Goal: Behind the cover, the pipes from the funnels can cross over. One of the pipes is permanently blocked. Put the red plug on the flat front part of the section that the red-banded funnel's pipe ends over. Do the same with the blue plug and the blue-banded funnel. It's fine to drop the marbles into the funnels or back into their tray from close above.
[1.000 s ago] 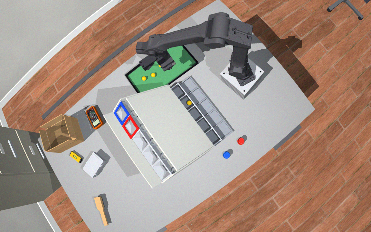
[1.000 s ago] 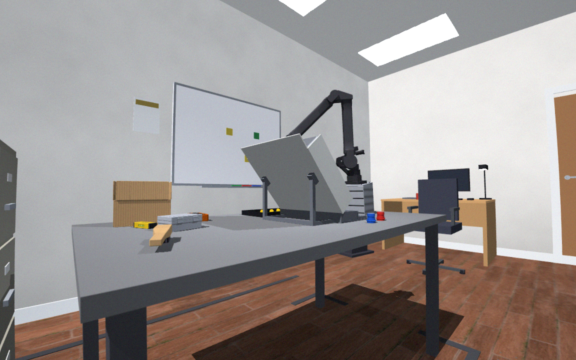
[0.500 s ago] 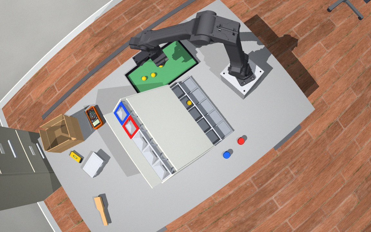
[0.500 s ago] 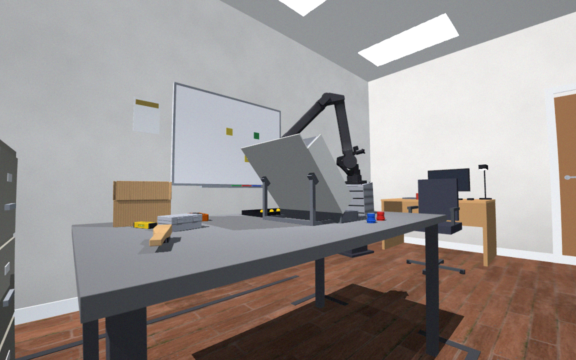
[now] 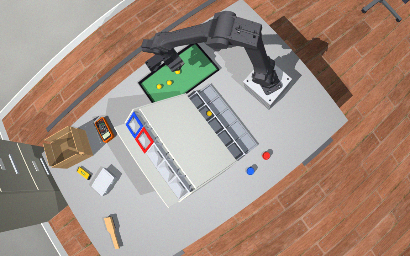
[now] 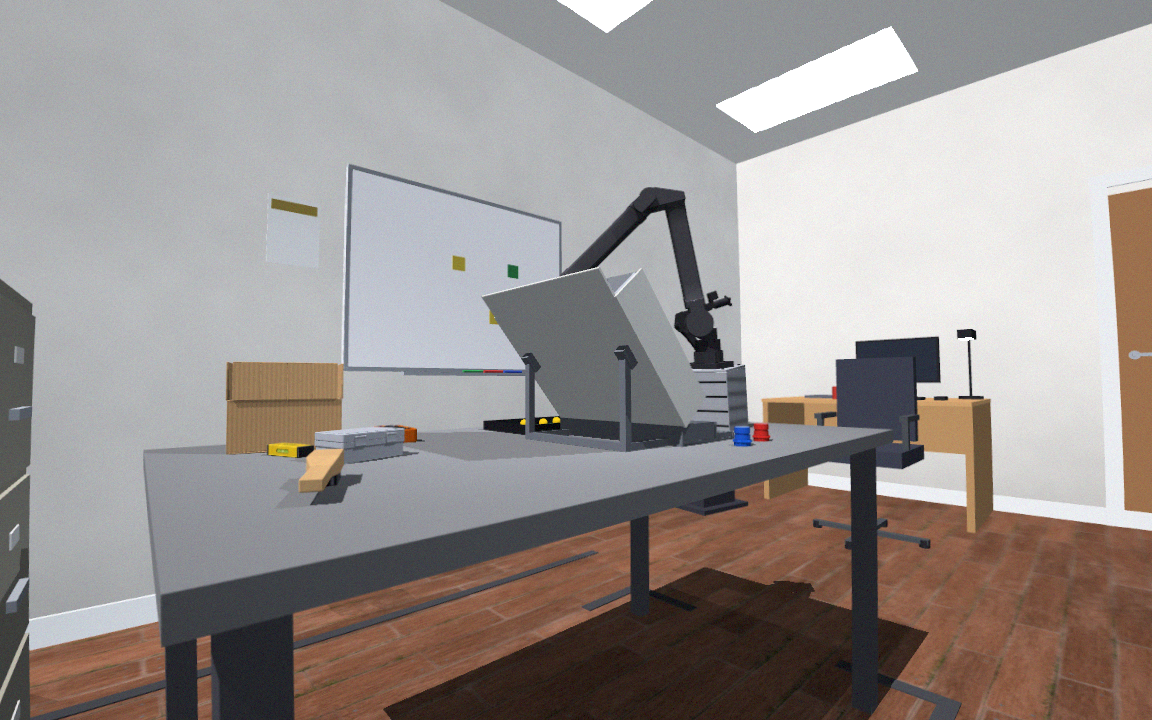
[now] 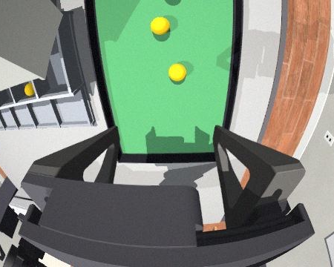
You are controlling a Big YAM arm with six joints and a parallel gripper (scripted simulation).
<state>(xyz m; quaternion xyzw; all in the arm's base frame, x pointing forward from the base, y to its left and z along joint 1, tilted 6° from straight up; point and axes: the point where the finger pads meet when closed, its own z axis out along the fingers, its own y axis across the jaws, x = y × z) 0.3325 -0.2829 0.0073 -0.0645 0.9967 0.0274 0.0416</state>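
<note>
The green tray lies 20 mm ahead of my hand, 10 mm to the left of it and 150 mm below it. From my hand the other things lie so: multimeter: 500 mm ahead, 70 mm to the left, 140 mm below; sloped cover: 80 mm ahead, 350 mm to the left, 50 mm above; grey case: 610 mm ahead, 320 mm to the left, 130 mm below.
</note>
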